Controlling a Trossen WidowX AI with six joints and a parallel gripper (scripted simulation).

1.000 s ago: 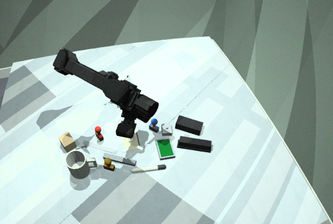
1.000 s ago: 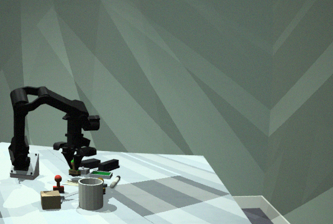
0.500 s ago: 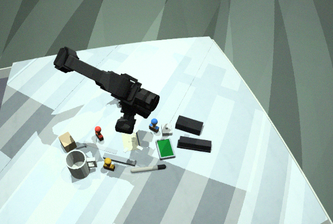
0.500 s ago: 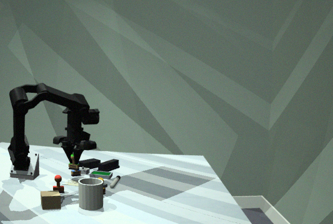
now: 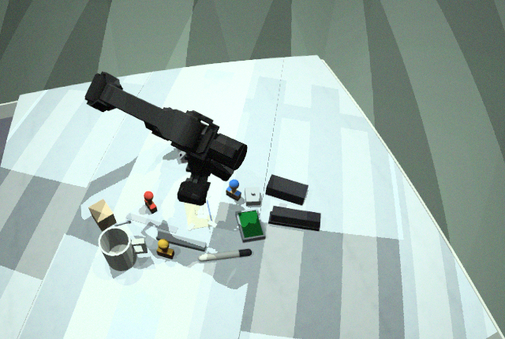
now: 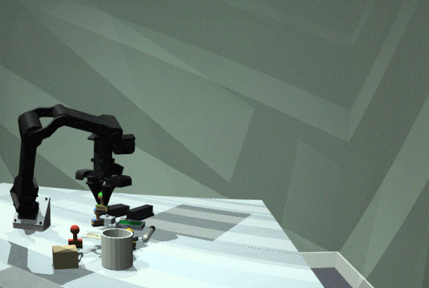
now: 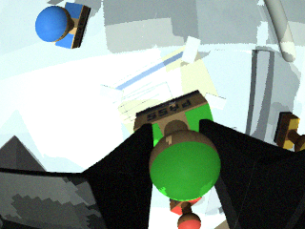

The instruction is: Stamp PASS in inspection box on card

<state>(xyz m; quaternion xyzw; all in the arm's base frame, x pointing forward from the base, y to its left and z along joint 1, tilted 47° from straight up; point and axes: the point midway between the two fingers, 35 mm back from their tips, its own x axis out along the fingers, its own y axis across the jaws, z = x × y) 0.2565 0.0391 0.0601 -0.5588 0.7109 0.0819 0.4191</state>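
Right now my gripper tip is 150 mm short of the marker, 90 mm above it and 30 mm to the right of it. Round my gripper tip: blue-knobbed stamp: 100 mm to the left, 80 mm below, 30 mm behind; then green-knobbed PASS stamp: right at my gripper tip; then cream card: 100 mm below, 10 mm to the right, 10 mm behind.
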